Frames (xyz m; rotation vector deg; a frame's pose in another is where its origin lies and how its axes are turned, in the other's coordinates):
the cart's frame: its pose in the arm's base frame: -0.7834 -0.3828 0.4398 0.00 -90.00 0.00
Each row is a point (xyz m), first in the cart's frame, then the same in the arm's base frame.
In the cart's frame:
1: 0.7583 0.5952 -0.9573
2: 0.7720 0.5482 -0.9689
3: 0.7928 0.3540 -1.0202
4: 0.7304 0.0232 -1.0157
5: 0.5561 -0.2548 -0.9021
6: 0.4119 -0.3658 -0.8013
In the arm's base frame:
1: 0.1739 0.2124 1.1981
2: 0.1855 0.1654 1.2118
3: 0.2368 -0.0288 1.2326
4: 0.2323 -0.3596 1.1702
5: 0.1187 -0.6376 0.9959
6: 0.0179 -0.7486 0.8517

